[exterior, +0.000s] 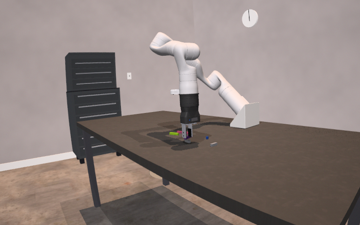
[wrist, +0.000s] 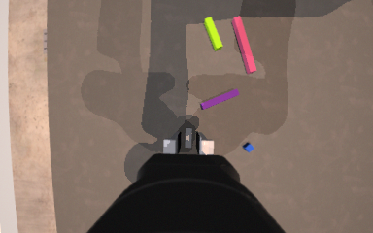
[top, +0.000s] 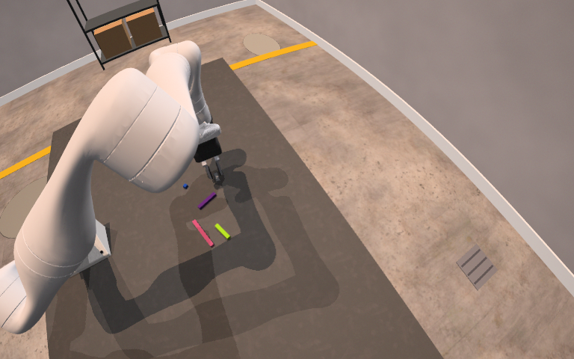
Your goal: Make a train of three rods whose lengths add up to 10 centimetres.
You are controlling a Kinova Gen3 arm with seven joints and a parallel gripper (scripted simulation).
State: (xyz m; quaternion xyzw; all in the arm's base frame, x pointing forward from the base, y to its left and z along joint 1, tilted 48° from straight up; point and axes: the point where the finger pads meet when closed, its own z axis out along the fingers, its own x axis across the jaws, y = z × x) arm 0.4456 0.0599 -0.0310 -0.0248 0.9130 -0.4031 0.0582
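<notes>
Right now my hand is 100 mm past the blue rod, 10 mm to the right of it and 30 mm above it. The rest, counted from my hand: lime rod (40 mm behind, 170 mm to the right, 30 mm below); then purple rod (50 mm behind, 60 mm to the right, 30 mm below); then pink rod (90 mm behind, 150 mm to the right, 30 mm below).
</notes>
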